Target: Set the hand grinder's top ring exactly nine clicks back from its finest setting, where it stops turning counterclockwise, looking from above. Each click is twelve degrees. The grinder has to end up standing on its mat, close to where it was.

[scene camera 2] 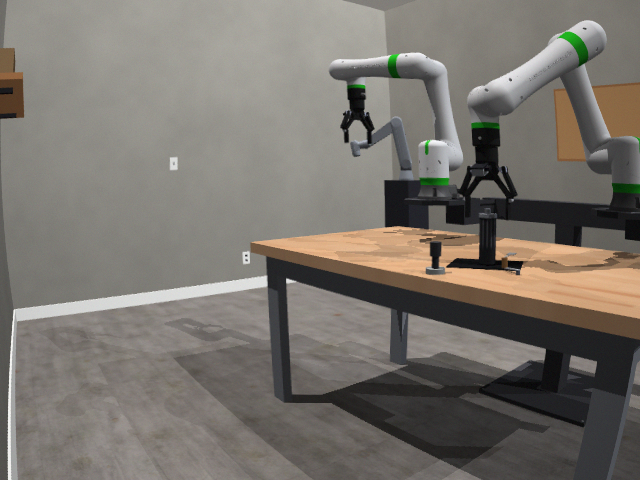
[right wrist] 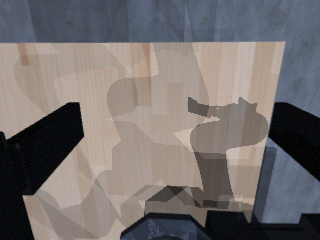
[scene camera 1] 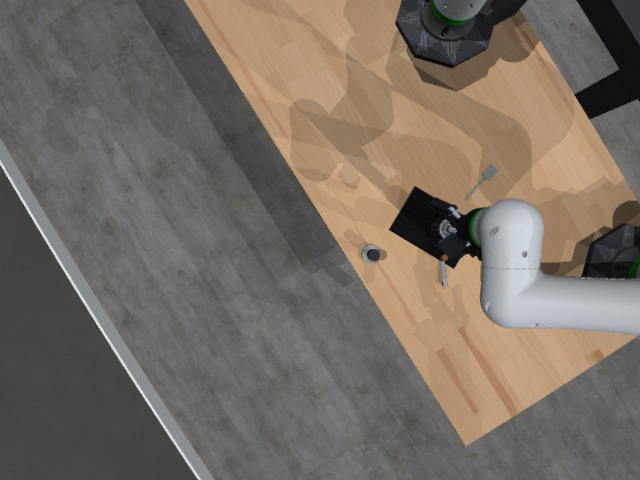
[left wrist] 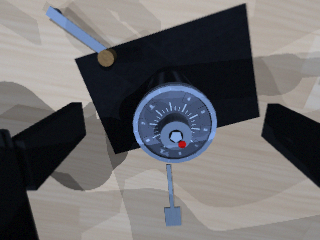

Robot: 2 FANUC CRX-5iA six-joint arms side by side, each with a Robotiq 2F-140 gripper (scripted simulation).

Scene:
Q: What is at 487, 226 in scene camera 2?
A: A hand grinder.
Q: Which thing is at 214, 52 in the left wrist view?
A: A black mat.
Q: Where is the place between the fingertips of the left gripper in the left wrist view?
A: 173, 119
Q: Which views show the left gripper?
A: Scene camera 2, scene camera 1 and the left wrist view only.

